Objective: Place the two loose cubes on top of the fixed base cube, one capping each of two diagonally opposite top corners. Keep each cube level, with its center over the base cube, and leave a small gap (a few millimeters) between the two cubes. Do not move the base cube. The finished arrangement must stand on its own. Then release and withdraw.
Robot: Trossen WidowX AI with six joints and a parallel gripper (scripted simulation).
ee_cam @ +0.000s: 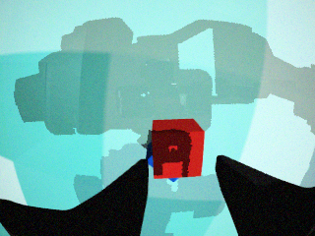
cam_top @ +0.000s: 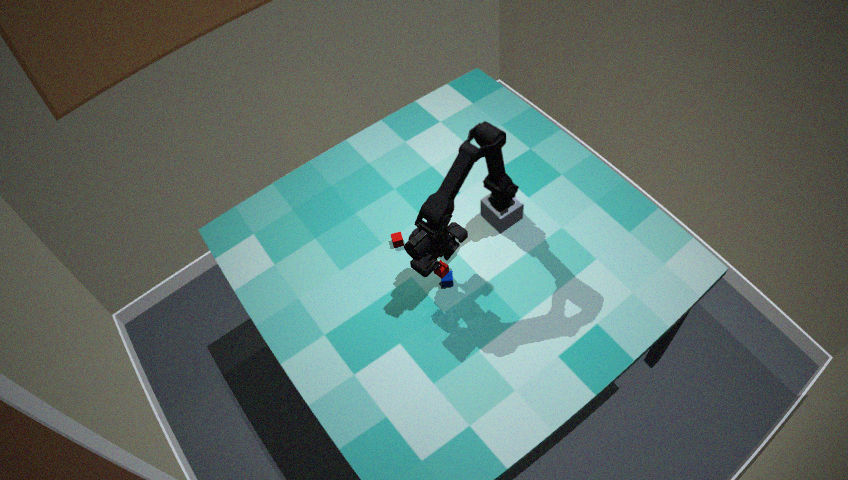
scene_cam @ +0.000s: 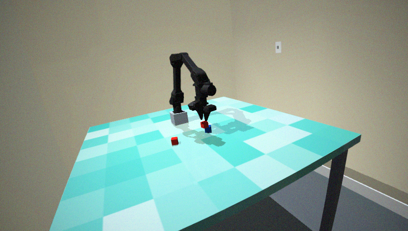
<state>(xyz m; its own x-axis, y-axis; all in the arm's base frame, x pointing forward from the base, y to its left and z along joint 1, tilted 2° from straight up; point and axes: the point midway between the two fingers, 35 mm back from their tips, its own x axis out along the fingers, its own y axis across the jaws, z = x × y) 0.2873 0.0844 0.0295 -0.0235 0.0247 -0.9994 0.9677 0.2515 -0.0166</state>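
The blue cube is 20 mm to the left of my gripper tip and 60 mm below it.
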